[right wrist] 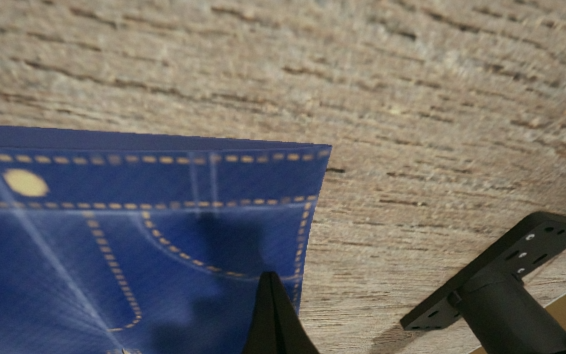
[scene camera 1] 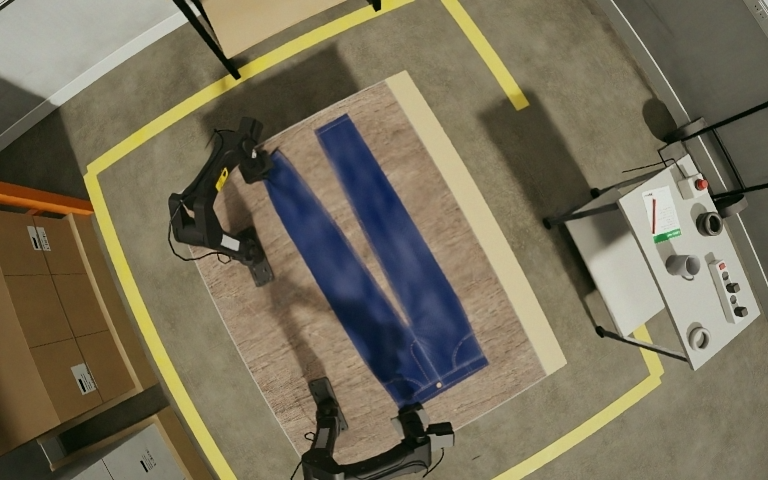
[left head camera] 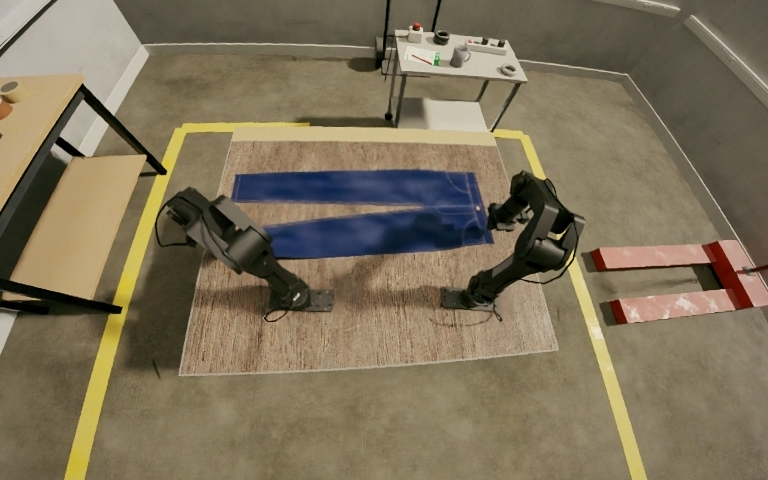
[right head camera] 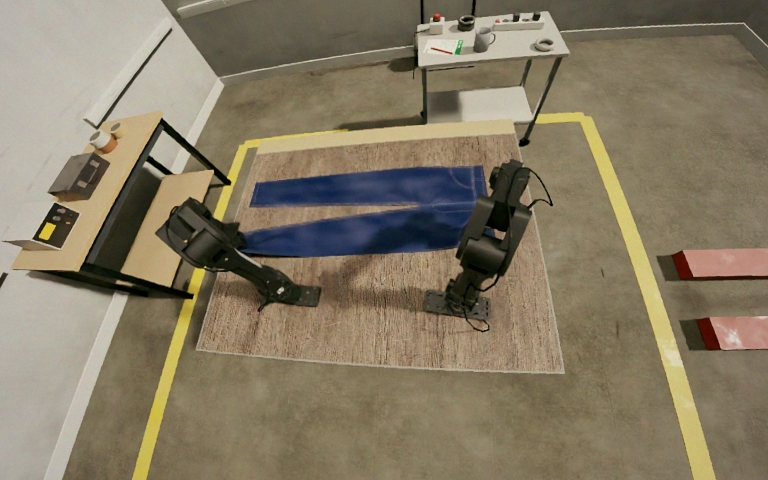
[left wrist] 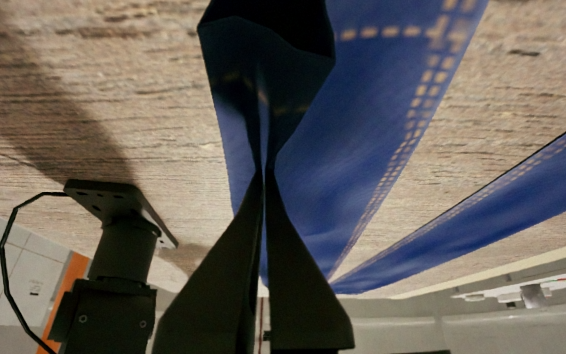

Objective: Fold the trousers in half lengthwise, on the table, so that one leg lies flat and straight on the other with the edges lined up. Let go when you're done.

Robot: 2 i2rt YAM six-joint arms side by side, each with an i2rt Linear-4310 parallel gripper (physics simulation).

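The blue trousers point(left head camera: 351, 187) point(right head camera: 351, 186) point(scene camera 1: 385, 232) lie spread open, legs toward picture left in both head camera views and waistband at the right. The legs are apart. My left gripper point(left wrist: 264, 176) point(scene camera 1: 269, 168) is shut at the cuff of the leg nearer the arm bases; there the cloth is bunched and drawn up to the fingertips. My right gripper point(right wrist: 267, 279) point(scene camera 1: 408, 404) is shut and holds no cloth. It is over the waist corner near the pocket, which looks flat. The left arm hides the near cuff in the left head camera view.
A wood-grain table top point(left head camera: 368, 339) bears both arm bases. A white side table point(left head camera: 481, 67) with a mug point(left head camera: 459, 56) stands beyond the far edge. A wooden workbench point(right head camera: 124, 164) is at the left, and red fork arms point(left head camera: 651, 257) lie at the right.
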